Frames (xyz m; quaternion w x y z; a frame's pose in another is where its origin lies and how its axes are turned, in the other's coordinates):
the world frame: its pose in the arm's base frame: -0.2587 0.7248 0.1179 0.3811 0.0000 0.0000 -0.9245
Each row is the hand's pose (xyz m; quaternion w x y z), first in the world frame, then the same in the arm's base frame.
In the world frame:
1: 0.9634 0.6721 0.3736 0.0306 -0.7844 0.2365 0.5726
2: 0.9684 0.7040 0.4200 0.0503 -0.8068 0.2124 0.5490
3: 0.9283 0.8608 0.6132 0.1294 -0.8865 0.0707 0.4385
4: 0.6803 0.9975 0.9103 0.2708 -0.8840 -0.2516 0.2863
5: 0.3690 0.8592 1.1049 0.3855 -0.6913 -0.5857 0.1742
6: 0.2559 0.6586 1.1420 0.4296 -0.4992 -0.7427 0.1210
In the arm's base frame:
1: -0.4686 -0.4310 0.4915 0.5410 -0.0803 0.8153 0.1899
2: -0.4497 -0.4571 0.5379 0.5267 -0.1111 0.8269 0.1627
3: -0.3107 -0.5401 0.7311 0.4547 -0.2725 0.8466 0.0475
4: -0.0384 -0.4623 1.0282 0.3679 -0.5695 0.7214 -0.1412
5: 0.0850 -0.1448 1.2228 0.3080 -0.8050 0.4159 -0.2900
6: 0.0239 0.0772 1.2599 0.2756 -0.8769 0.1785 -0.3511

